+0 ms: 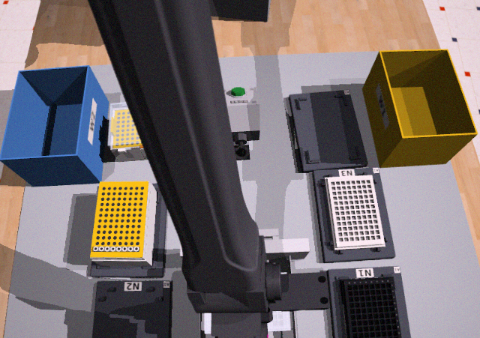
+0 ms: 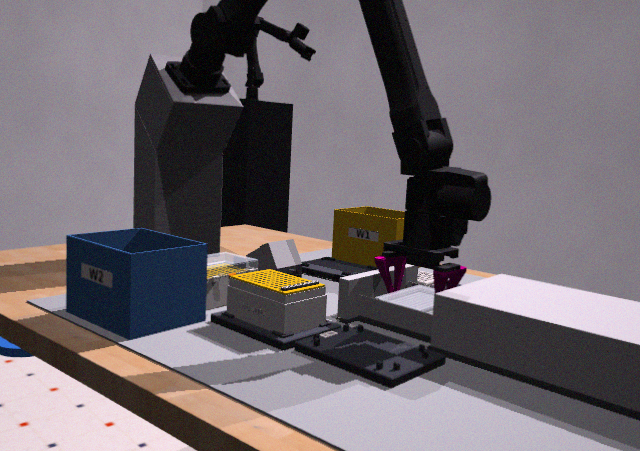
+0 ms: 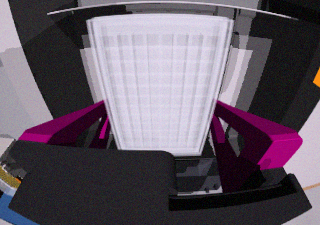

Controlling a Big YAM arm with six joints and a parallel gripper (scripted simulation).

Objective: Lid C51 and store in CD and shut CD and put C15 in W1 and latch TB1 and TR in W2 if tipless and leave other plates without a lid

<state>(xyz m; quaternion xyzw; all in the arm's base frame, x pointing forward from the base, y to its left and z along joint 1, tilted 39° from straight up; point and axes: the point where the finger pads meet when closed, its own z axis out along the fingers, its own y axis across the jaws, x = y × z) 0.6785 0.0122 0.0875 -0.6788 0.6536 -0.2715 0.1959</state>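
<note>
The clear plate lies 1 cm to the left of my hand. Round my hand: plate lid: 1 cm to the left, 1 cm above; cooler drawer: 3 cm ahead, 1 cm to the left, 1 cm below; nest N2: 17 cm to the right, 4 cm ahead, 3 cm below.
</note>
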